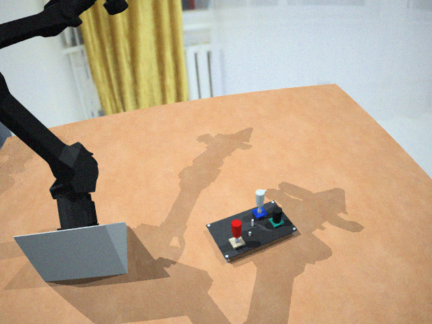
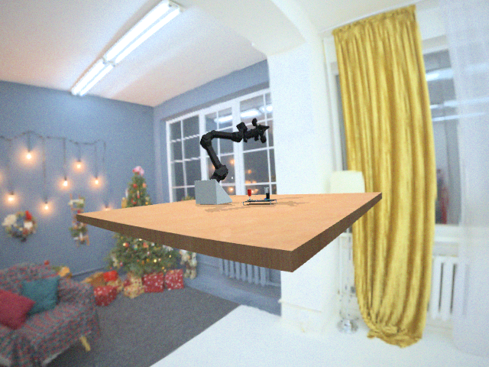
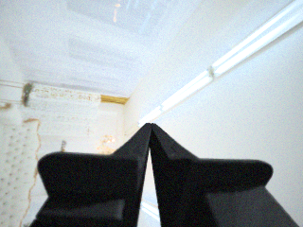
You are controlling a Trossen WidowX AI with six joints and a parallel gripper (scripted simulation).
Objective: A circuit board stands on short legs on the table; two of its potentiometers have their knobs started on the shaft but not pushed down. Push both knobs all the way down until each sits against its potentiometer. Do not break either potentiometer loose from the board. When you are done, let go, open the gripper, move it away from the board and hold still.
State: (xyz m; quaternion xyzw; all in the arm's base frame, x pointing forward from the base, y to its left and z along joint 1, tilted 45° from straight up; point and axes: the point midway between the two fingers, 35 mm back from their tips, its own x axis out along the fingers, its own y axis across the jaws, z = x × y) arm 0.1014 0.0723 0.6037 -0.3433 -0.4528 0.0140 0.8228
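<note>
The red knob lies 20 cm ahead of my gripper tip, 49 cm to the right of it and 45 cm below it.
</note>
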